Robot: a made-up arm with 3 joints. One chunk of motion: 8 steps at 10 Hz.
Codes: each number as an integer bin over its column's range. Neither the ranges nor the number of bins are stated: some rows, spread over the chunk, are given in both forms.
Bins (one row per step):
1: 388 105 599
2: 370 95 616
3: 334 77 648
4: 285 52 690
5: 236 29 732
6: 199 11 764
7: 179 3 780
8: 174 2 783
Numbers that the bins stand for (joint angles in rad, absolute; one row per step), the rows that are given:
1: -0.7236 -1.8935 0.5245
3: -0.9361 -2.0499 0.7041
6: -1.4671 -2.4186 1.1290
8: -1.5655 -2.4688 1.1986
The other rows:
2: -0.7944 -1.9494 0.5868
4: -1.1288 -2.1895 0.8579
5: -1.3216 -2.3180 1.0118
7: -1.5458 -2.4632 1.1877

